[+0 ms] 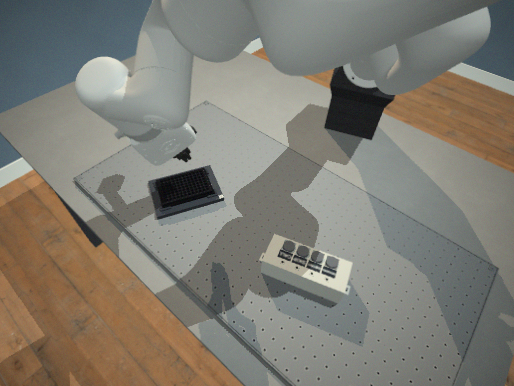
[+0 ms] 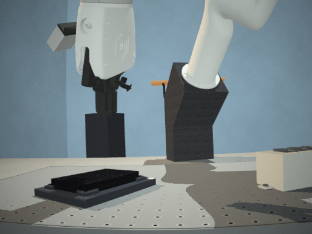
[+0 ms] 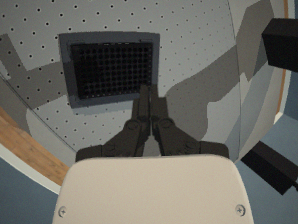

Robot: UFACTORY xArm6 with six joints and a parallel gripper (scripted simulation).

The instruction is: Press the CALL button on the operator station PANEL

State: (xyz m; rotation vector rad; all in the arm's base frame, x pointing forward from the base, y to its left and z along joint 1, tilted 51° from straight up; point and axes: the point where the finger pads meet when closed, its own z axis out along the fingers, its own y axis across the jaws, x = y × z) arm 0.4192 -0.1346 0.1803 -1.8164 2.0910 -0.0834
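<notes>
The black 96-well plate is 1 cm ahead of my hand, 2 cm to the right of it and 13 cm below it.
</notes>
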